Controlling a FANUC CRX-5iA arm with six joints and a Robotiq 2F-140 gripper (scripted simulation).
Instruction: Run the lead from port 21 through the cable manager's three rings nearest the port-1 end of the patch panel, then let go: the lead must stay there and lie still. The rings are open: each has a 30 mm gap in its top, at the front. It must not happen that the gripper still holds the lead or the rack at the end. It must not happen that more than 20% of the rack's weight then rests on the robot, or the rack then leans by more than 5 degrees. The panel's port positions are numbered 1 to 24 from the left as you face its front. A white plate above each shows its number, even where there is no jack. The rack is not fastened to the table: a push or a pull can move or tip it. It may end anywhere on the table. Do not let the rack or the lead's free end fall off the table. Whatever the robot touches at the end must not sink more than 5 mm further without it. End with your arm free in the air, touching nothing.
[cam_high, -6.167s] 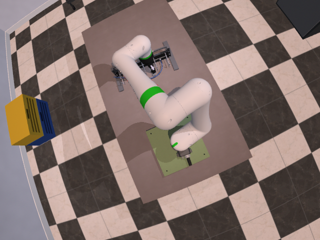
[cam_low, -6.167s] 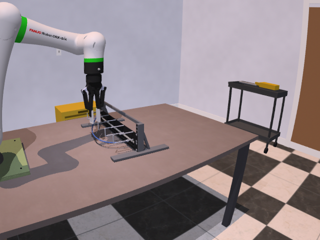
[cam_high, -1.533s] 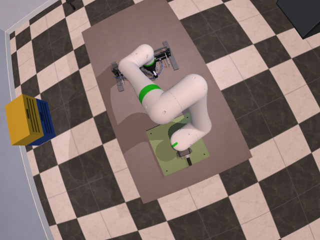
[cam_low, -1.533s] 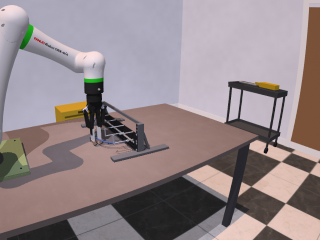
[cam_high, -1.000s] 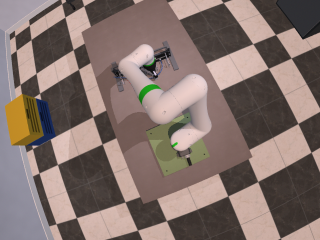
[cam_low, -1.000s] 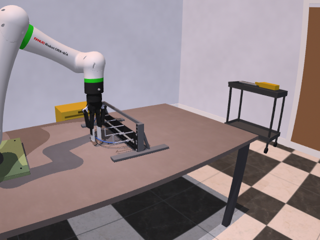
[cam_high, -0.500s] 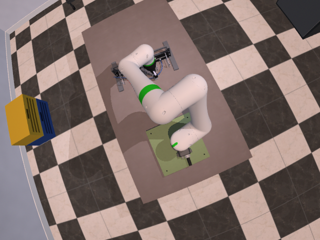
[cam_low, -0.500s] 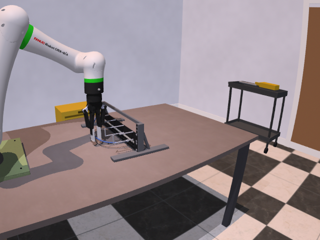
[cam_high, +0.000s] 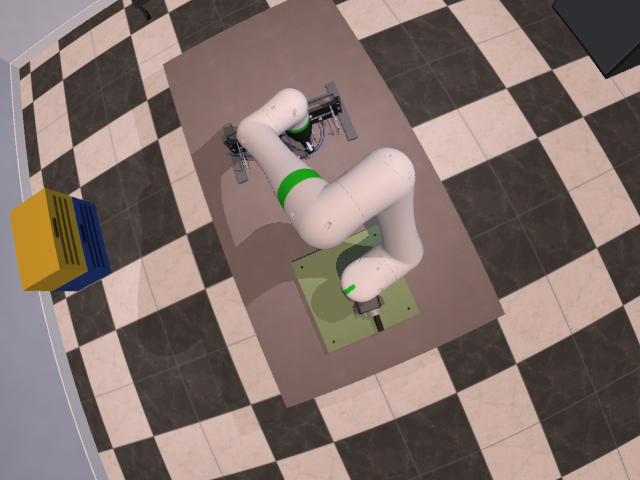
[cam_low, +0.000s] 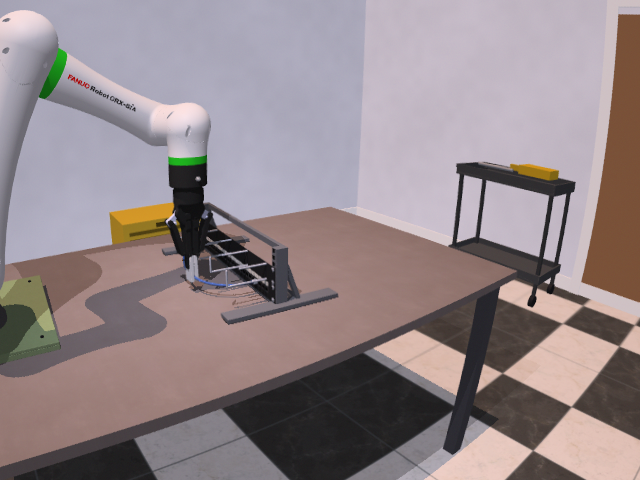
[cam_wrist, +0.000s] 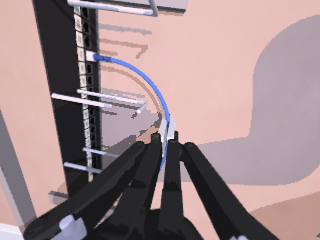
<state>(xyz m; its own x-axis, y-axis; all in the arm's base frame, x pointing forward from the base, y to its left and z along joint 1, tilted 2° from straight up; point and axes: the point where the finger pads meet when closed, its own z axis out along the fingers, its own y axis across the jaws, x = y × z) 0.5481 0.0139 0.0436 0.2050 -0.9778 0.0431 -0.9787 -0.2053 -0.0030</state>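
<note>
The black patch-panel rack lies 15 cm ahead of my hand, 6 cm to the left of it and 1 cm above it.
</note>
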